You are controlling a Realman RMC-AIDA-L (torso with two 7-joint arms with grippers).
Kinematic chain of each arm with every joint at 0, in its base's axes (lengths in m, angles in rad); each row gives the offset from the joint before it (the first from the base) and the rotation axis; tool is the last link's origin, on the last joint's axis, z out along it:
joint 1: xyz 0 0 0.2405 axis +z
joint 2: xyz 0 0 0 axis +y
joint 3: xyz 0 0 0.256 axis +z
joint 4: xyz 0 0 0 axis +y
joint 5: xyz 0 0 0.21 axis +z
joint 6: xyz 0 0 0 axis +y
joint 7: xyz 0 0 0.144 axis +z
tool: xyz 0 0 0
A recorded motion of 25 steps. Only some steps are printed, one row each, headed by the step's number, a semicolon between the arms.
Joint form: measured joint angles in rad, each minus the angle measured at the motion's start. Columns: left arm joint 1, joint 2, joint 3, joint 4, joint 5, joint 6, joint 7; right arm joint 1, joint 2, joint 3, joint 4, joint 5, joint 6, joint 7.
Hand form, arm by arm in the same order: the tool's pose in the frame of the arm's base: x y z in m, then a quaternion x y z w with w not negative. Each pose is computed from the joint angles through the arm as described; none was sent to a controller.
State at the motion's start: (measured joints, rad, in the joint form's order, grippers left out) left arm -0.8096 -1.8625 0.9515 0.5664 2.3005 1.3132 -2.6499; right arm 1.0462 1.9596 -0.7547 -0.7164 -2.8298 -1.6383 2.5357
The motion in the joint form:
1: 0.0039 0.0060 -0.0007 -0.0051 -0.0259 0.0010 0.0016; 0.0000 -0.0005 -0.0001 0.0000 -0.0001 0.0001 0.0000
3: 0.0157 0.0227 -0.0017 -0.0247 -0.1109 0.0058 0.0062; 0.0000 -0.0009 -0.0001 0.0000 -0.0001 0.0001 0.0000
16: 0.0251 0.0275 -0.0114 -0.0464 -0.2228 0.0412 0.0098; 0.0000 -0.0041 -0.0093 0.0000 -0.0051 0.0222 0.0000
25: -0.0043 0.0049 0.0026 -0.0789 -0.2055 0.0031 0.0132; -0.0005 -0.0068 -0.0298 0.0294 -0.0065 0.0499 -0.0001
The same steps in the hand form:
1: -0.2533 0.4174 0.0437 -0.75828 -0.63262 -0.04381 0.15127; 0.1839 0.4207 0.0436 -0.84607 0.49595 -0.15131 0.12376
3: -0.2522 0.4174 0.0485 -0.74858 -0.64399 -0.07816 0.13711; 0.1840 0.4208 0.0438 -0.84603 0.49596 -0.15131 0.12396
16: -0.2434 0.4144 0.0487 -0.73713 -0.65674 -0.12479 0.09876; 0.1851 0.4242 0.0454 -0.84631 0.49165 -0.15287 0.13667
25: -0.2378 0.4171 0.0327 -0.74033 -0.65518 -0.11402 0.09828; 0.1898 0.4245 0.0411 -0.84488 0.49055 -0.16163 0.13934

